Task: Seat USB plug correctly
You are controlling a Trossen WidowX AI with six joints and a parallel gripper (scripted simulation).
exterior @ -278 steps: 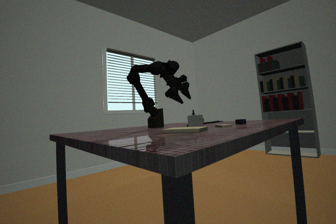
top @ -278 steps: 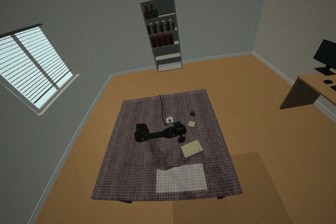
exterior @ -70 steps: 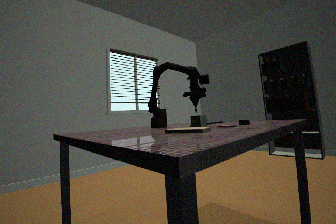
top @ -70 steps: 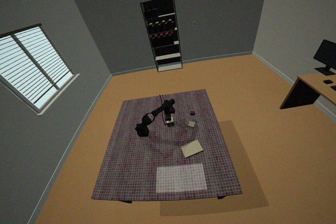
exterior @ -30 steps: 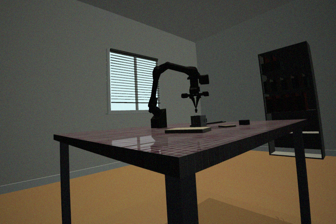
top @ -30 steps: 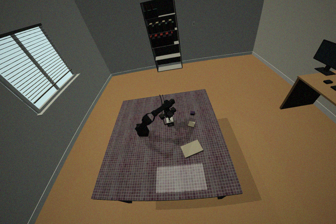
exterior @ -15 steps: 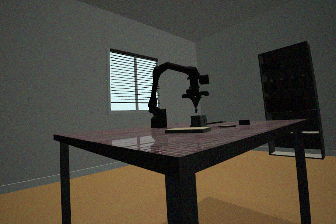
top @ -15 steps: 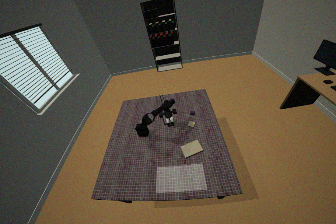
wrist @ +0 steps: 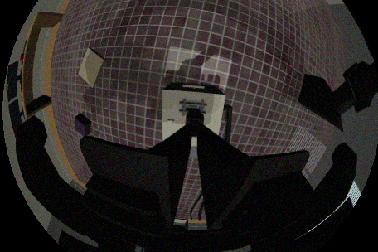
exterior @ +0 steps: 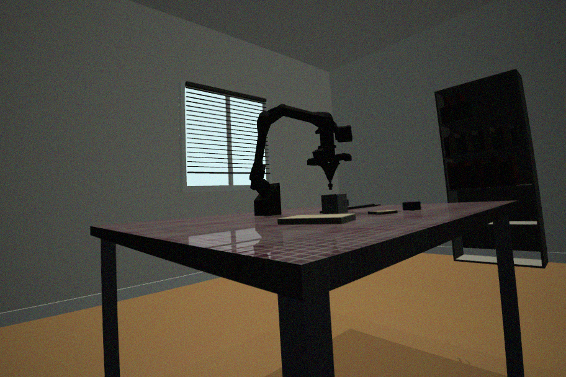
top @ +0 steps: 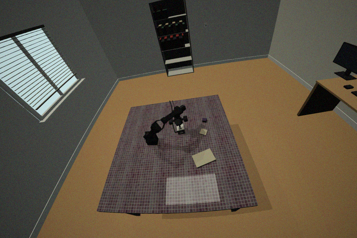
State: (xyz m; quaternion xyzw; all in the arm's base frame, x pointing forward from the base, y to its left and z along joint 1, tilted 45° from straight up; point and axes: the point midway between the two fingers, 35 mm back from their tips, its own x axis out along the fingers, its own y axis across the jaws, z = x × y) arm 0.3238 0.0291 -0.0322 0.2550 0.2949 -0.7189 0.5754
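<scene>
Right now my gripper tip is 60 mm above the USB socket. Also, from my gripper tip: small cream pad (240 mm ahead, 130 mm below, 60 mm to the right); dark USB plug (20 mm below); small purple block (290 mm ahead, 120 mm below, 90 mm to the left).
</scene>
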